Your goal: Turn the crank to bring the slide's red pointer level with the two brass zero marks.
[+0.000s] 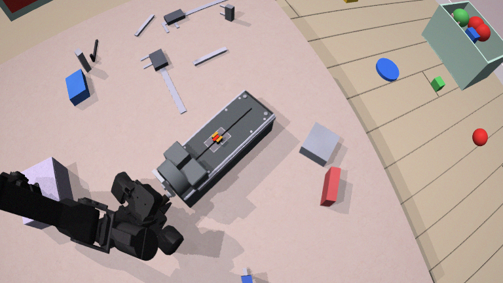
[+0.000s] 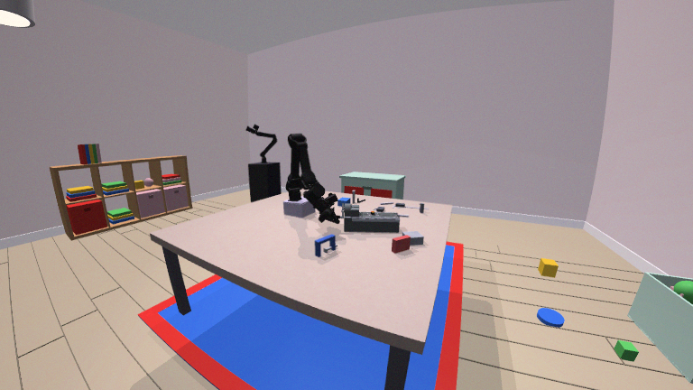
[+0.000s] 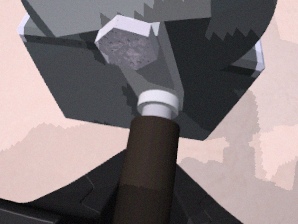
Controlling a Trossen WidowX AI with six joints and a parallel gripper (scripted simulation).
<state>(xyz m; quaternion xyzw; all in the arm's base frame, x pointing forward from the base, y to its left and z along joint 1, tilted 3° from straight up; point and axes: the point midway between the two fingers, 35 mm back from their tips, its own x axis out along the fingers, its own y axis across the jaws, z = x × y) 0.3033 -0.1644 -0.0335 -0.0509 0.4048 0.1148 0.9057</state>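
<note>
Right now my gripper tip is 3 cm below the dark brown crank handle, 2 cm past it and 1 cm to the left of it. From my gripper tip the other things lie so: red pointer 15 cm ahead, 5 cm to the left, 5 cm above; then red block 31 cm ahead, 16 cm to the right; then grey block 35 cm ahead, 6 cm to the right, 1 cm below.
</note>
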